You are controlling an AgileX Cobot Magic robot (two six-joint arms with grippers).
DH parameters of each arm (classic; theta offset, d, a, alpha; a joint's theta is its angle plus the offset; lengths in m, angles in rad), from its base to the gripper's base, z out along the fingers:
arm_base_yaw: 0 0.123 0 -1.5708
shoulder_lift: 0.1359 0 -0.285 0
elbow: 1.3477 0 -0.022 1.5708
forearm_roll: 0 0.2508 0 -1.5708
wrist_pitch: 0 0 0.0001 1.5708
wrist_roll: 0 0.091 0 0
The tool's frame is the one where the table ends.
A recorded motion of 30 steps. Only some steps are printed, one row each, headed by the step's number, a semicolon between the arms.
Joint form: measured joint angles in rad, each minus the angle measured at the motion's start. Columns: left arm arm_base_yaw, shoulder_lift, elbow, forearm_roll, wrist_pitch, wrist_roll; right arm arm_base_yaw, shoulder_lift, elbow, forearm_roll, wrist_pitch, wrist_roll.
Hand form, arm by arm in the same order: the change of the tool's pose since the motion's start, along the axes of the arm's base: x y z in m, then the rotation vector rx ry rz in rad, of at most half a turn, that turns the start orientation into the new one. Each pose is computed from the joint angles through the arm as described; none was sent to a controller.
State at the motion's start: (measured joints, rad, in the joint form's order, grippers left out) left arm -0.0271 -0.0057 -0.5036 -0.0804 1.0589 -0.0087; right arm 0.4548 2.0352 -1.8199 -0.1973 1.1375 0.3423
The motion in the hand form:
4: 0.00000 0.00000 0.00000 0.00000 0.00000 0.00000; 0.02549 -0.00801 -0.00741 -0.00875 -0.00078 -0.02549
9: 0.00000 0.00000 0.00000 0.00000 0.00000 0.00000; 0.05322 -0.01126 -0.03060 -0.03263 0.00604 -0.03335
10: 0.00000 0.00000 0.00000 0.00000 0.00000 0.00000; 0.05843 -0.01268 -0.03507 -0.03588 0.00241 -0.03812
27: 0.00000 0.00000 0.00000 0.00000 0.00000 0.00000; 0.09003 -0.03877 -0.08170 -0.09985 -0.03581 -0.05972
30: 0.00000 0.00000 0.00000 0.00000 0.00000 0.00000; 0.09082 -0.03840 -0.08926 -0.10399 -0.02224 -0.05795
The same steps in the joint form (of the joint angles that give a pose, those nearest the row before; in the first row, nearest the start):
4: 0.0000 0.0000 0.0000 0.0000 0.0000 0.0000; -0.0393 0.0888 -0.1195 -0.0013 0.0306 -0.0210
9: 0.0000 0.0000 0.0000 0.0000 0.0000 0.0000; -0.0662 0.2123 -0.2467 -0.0135 0.0462 -0.0434
10: 0.0000 0.0000 0.0000 0.0000 0.0000 0.0000; -0.0722 0.2340 -0.2681 -0.0179 0.0436 -0.0438
27: 0.0000 0.0000 0.0000 0.0000 0.0000 0.0000; -0.1327 0.3525 -0.2982 -0.0950 -0.0615 -0.0469
30: 0.0000 0.0000 0.0000 0.0000 0.0000 0.0000; -0.1327 0.3672 -0.2982 -0.0939 -0.0623 -0.0480

